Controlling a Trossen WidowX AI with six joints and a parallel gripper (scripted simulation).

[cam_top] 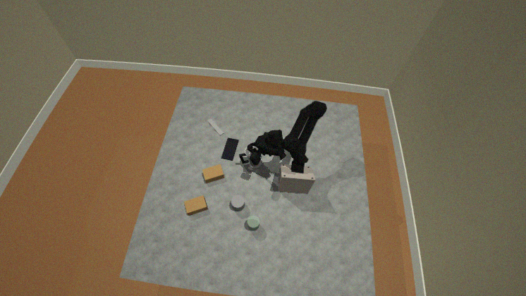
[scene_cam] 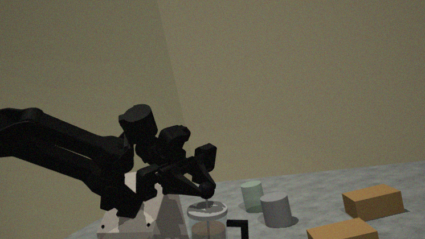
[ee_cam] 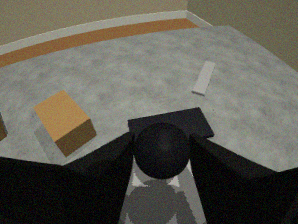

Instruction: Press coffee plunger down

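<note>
My gripper tip is 90 mm above the coffee press, 10 mm to the right of it and 10 mm past it. Also, from my gripper tip: grey cylinder: 280 mm to the left, 150 mm below; then white strip: 270 mm ahead, 200 mm to the right, 180 mm below.
</note>
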